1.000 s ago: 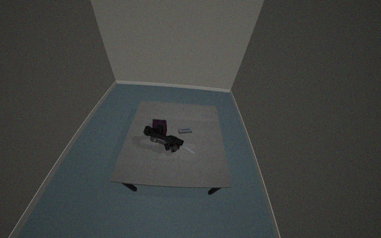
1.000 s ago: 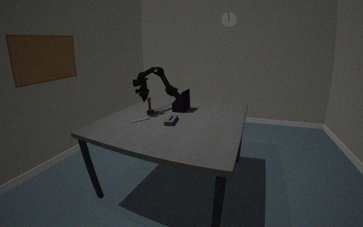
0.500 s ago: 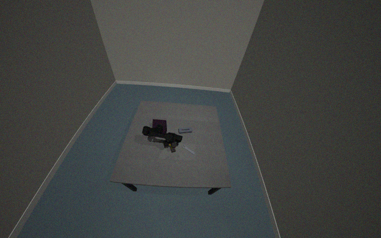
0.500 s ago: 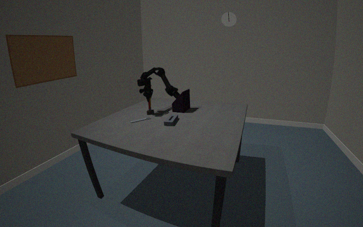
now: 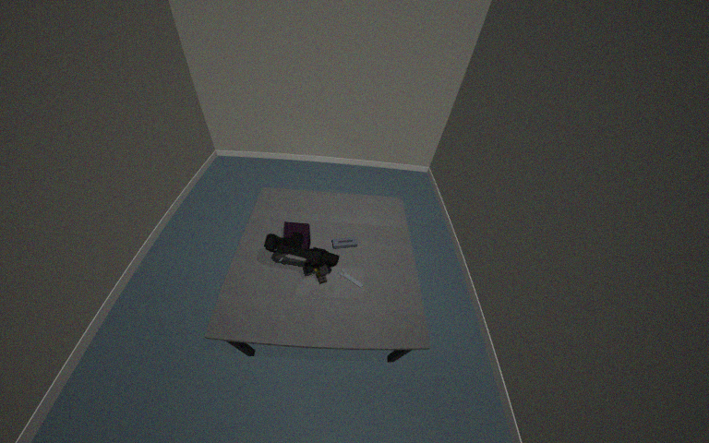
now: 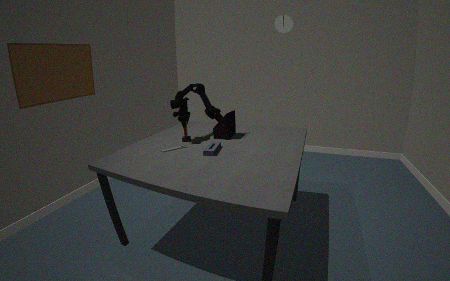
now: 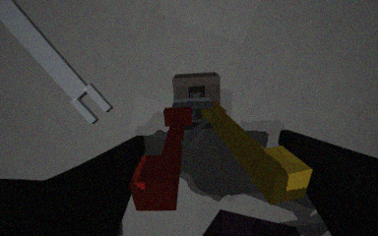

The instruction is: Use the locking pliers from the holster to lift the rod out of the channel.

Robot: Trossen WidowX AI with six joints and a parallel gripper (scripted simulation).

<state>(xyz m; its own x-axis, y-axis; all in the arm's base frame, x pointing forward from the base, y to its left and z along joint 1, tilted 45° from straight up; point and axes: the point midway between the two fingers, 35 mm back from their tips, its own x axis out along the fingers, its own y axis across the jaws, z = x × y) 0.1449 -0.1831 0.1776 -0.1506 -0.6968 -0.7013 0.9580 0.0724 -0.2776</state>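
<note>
My gripper tip is now 2 cm past the yellow handle and 1 cm above it. Also, from my gripper tip: holster block 1 cm ahead, 10 cm below; then channel block 19 cm ahead, 28 cm to the left, 10 cm below.
</note>
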